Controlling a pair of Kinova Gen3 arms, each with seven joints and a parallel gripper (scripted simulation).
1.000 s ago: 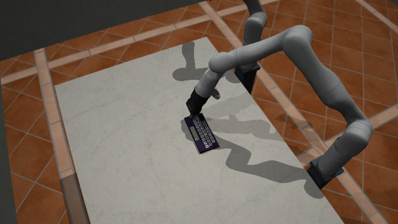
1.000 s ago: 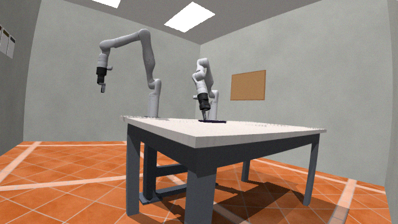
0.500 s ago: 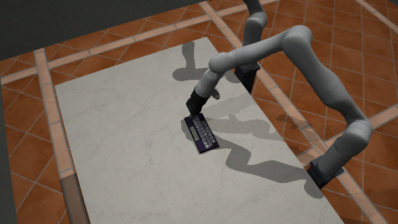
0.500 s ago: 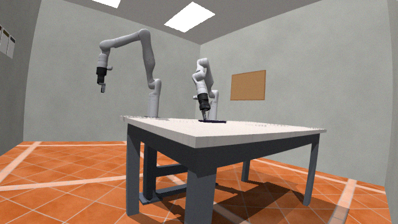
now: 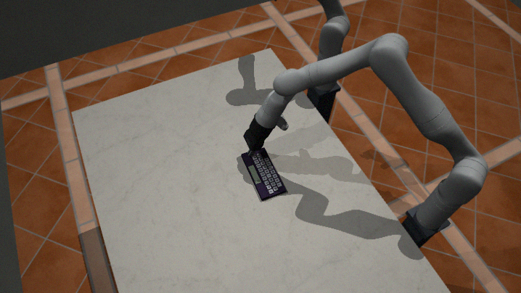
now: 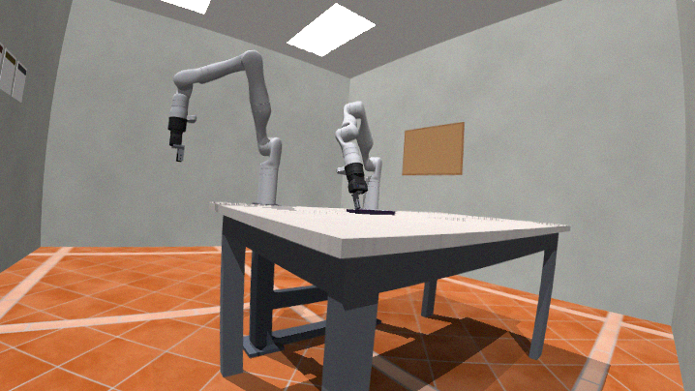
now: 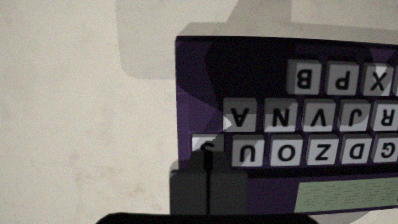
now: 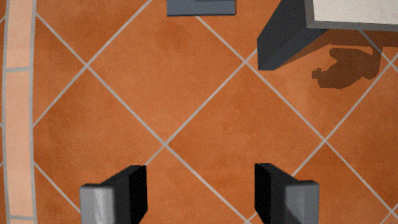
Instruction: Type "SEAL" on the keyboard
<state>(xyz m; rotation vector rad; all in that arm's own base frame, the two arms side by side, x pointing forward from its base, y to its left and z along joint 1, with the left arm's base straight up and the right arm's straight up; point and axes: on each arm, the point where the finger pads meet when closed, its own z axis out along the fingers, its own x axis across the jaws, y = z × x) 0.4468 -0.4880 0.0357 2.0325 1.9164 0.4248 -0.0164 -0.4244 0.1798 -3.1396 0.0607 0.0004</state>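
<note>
Right now the key is 2 cm behind my left hand, 2 cm to the left of it and 2 cm below it.
</note>
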